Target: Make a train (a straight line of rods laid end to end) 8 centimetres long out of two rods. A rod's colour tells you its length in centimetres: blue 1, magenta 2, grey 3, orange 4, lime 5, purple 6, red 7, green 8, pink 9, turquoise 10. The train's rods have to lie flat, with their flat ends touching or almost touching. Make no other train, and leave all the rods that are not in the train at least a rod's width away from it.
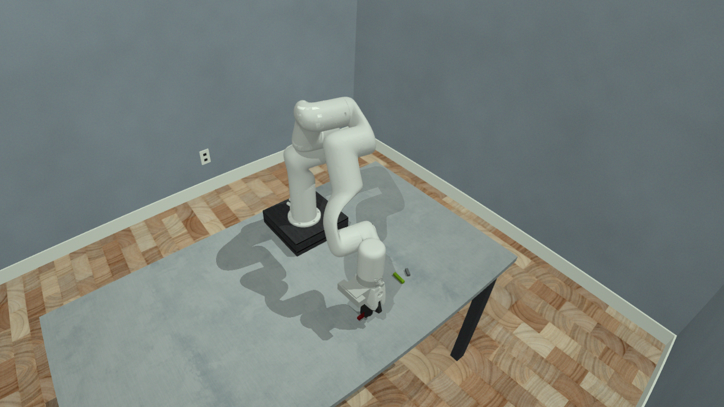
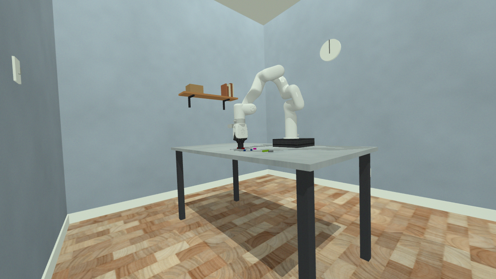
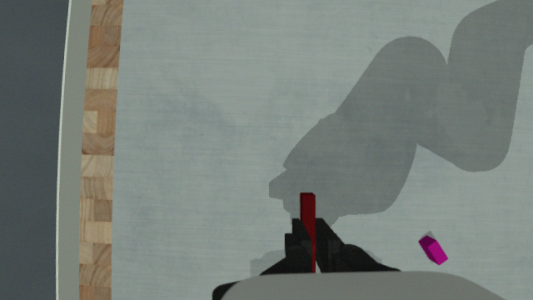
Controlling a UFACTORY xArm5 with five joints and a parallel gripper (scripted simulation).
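Now: the red rod 2 cm below my hand. Also, from my hand: lime rod 20 cm to the left, 3 cm below, 2 cm behind; then magenta rod 11 cm behind, 3 cm to the left, 3 cm below; then grey rod 24 cm to the left, 3 cm below, 2 cm behind.
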